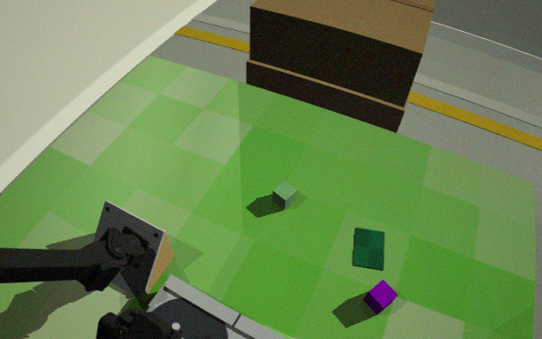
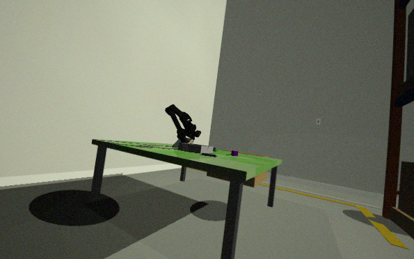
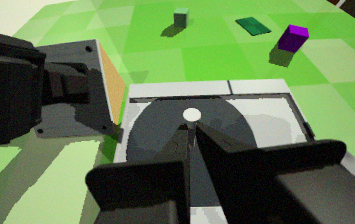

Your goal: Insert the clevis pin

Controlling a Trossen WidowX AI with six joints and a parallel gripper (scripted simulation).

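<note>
The dark grey disc is 5 cm below my gripper tip. Also, from my gripper tip: steel tray (6 cm below, 3 cm ahead); then steel clevis pin (1 cm to the right, 1 cm below); then purple cube (28 cm to the left, 28 cm ahead, 8 cm below).
</note>
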